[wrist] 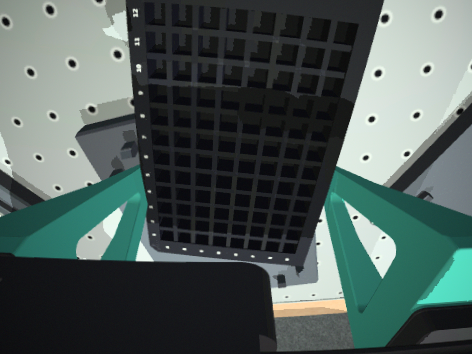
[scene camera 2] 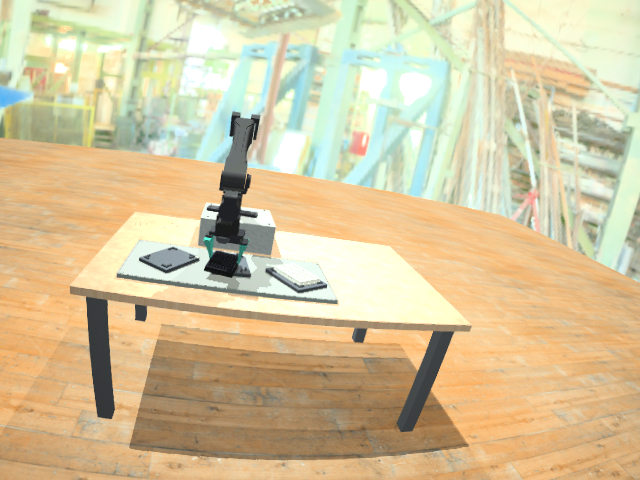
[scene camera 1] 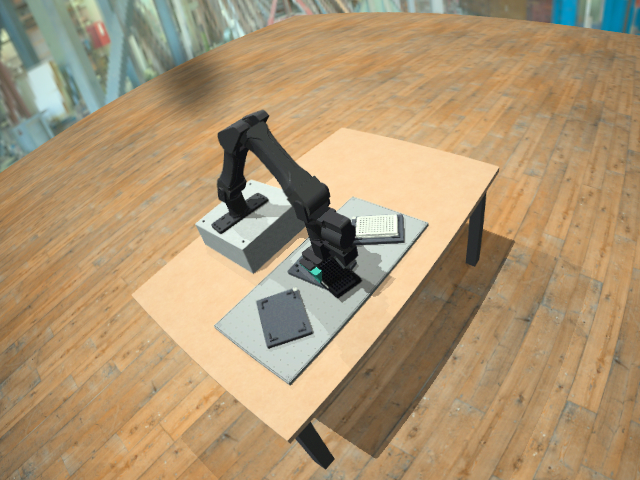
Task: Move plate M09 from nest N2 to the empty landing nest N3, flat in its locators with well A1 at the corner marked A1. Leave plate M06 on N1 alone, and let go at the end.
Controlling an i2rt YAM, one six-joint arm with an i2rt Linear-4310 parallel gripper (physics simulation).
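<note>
The black well plate (scene camera 1: 341, 279) (scene camera 2: 220, 262) (wrist: 240, 155), taken as M09, is between the green fingers of my gripper (scene camera 1: 333, 272) (scene camera 2: 225, 256) (wrist: 235, 175), shut on its long sides. It hangs over the middle nest (scene camera 1: 298, 269) (scene camera 2: 245, 270) (wrist: 102, 145), turned relative to it; the height gap is hard to judge. Its column numbers run along the left side in the wrist view, 12 at the top. The nest (scene camera 1: 284, 318) (scene camera 2: 168, 258), taken as N3, is empty, with corner locators and a pale corner mark. The cream plate (scene camera 1: 376, 225) (scene camera 2: 296, 274), taken as M06, sits on its nest (scene camera 1: 401, 235).
The nests stand on a grey perforated board (scene camera 1: 242, 321) (scene camera 2: 248, 290) on the wooden table (scene camera 1: 186, 299) (scene camera 2: 382, 304). The arm's grey base block (scene camera 1: 273, 248) (scene camera 2: 261, 237) stands behind the board. The cream plate's nest is on the other side of the middle nest from N3.
</note>
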